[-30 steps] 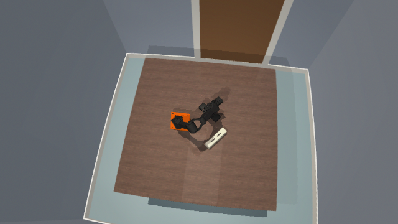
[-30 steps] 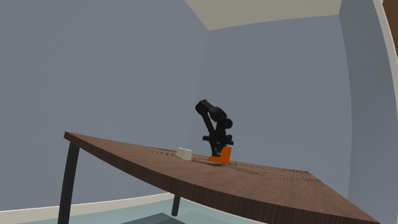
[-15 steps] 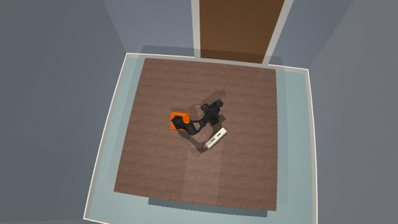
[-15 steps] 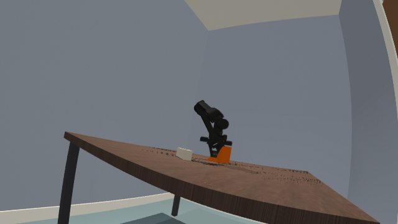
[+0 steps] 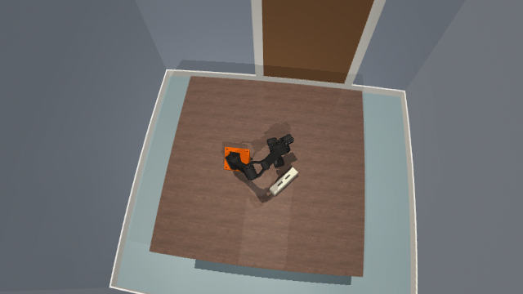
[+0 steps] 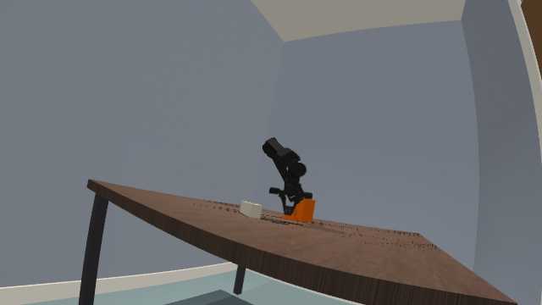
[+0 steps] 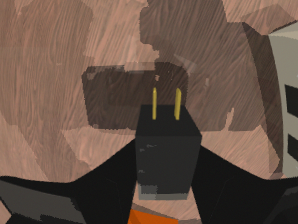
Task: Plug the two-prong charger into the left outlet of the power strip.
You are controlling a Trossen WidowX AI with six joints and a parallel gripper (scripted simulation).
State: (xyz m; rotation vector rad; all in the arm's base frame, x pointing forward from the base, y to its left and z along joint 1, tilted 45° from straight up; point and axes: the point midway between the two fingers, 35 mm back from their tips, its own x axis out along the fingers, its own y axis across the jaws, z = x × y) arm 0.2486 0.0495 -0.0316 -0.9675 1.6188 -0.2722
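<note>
The two-prong charger lies 20 mm ahead of my gripper tip, 10 mm to the left of it and 10 mm above it.
</note>
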